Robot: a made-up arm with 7 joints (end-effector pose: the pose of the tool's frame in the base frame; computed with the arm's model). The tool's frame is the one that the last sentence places. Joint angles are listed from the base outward.
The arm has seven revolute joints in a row. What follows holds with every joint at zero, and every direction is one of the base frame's.
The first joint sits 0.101 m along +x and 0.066 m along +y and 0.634 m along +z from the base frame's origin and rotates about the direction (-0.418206, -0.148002, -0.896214), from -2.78 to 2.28 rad.
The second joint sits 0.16 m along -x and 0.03 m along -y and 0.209 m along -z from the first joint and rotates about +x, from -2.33 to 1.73 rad.
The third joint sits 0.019 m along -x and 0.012 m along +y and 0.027 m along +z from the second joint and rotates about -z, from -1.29 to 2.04 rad.
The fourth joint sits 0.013 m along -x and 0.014 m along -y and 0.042 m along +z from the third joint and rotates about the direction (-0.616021, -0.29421, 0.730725), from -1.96 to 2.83 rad.
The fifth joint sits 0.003 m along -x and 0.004 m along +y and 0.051 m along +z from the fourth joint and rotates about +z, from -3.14 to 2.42 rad.
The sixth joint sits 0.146 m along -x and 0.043 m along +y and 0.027 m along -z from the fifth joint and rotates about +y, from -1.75 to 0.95 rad.
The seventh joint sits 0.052 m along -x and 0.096 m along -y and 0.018 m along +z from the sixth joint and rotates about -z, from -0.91 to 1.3 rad.
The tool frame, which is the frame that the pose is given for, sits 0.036 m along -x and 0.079 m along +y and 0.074 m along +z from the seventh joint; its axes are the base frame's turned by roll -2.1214, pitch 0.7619 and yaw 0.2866 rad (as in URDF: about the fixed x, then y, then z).
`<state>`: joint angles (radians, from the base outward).
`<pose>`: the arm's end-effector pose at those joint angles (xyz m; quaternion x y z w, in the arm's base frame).
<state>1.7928 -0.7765 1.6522 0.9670 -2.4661 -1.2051 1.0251</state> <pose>0.0251 -0.0458 0.5468 -0.4080 0.3791 0.2588 0.7892</pose>
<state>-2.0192 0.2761 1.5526 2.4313 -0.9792 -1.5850 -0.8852</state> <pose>0.1023 -0.2369 0.2367 -0.4255 -0.7753 -0.4664 0.0167</pose>
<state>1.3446 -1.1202 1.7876 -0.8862 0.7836 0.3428 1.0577</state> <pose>0.1571 0.1590 0.2544 -0.1382 0.3754 -0.9068 0.1332</pose>
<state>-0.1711 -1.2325 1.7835 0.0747 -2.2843 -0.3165 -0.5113</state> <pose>0.1024 0.1002 0.6520 0.0119 0.5271 -0.7923 0.3071</pose>
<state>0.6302 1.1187 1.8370 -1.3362 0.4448 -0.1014 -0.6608</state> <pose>-0.0530 0.0451 0.7726 -0.0068 0.4900 -0.3834 0.7829</pose>
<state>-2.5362 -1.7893 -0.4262 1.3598 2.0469 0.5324 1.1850</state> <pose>-0.0751 -0.1813 0.4008 0.0667 0.2432 0.6902 0.6783</pose>
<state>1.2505 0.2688 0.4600 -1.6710 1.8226 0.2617 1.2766</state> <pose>-0.1410 0.2399 0.3908 -0.3092 0.3519 -0.3915 0.7920</pose>
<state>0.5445 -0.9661 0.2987 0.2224 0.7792 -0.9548 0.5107</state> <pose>-0.2622 0.2491 0.5269 0.9882 -0.0682 -0.1364 0.0149</pose>
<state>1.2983 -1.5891 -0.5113 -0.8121 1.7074 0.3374 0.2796</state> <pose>0.1153 0.2454 0.5382 -0.3566 0.5978 0.7147 0.0689</pose>
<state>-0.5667 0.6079 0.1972 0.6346 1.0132 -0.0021 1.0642</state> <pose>-0.0529 -0.2406 0.5066 -0.6998 -0.3081 0.4560 0.4554</pose>
